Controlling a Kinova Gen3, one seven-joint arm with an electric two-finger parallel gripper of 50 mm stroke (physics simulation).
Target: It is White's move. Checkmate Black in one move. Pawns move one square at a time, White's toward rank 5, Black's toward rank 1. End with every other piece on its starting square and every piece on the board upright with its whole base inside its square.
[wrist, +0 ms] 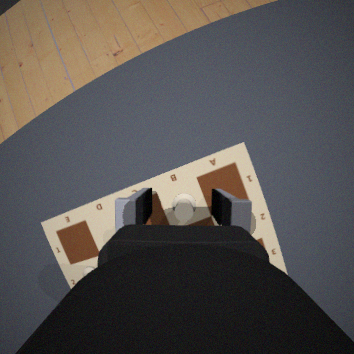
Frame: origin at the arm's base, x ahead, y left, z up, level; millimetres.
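Seen in the pictures: gripper, fingertip midpoint: [181, 200].
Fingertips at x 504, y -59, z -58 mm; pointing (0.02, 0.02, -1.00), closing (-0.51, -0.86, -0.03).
A point is followed by its place in that frame.
The chessboard [149, 183] {x 531, y -41, z -72 mm} shows its rank-1 edge, with letters A to E and brown and cream squares. A white piece [184, 207] {x 501, y -60, z -39 mm} with a round top stands on the cream square B1, seen from above; I cannot tell its kind. My gripper [181, 200] {x 504, y -59, z -59 mm} is open, its two fingers on either side of that piece in the view, with gaps on both sides. Part of another white piece [89, 271] shows near E2 at the left. The rest of the board is hidden behind the gripper body.
The board lies on a dark grey round table top [210, 100] {x 570, y -128, z -78 mm}. Beyond the table's curved edge is a wooden floor [90, 45] at the upper left. A shadow falls on the table left of the board.
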